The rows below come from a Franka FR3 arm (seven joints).
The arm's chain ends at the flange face. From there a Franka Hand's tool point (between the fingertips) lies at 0.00 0.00 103.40 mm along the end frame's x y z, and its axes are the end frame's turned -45 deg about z.
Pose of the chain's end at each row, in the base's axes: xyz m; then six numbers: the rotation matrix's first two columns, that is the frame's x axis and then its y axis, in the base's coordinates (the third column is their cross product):
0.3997 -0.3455 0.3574 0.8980 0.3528 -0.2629 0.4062 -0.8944 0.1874
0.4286 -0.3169 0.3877 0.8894 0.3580 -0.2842 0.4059 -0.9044 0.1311
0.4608 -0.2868 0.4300 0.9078 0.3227 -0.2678 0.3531 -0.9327 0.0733
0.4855 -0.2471 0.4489 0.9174 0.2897 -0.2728 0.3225 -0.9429 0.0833
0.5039 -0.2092 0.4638 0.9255 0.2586 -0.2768 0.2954 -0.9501 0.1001
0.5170 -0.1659 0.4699 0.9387 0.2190 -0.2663 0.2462 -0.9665 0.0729
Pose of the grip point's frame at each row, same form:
0.3822 -0.3739 0.2595 0.3478 0.8819 -0.3184 0.9222 -0.3830 -0.0534
0.4069 -0.3409 0.2895 0.3419 0.8927 -0.2937 0.9159 -0.3864 -0.1083
0.4374 -0.3035 0.3307 0.3922 0.8877 -0.2412 0.8916 -0.4313 -0.1375
0.4614 -0.2641 0.3498 0.4207 0.8716 -0.2518 0.8767 -0.4619 -0.1340
0.4794 -0.2272 0.3650 0.4455 0.8547 -0.2665 0.8633 -0.4890 -0.1249
0.4920 -0.1798 0.3705 0.4897 0.8383 -0.2399 0.8379 -0.5286 -0.1368

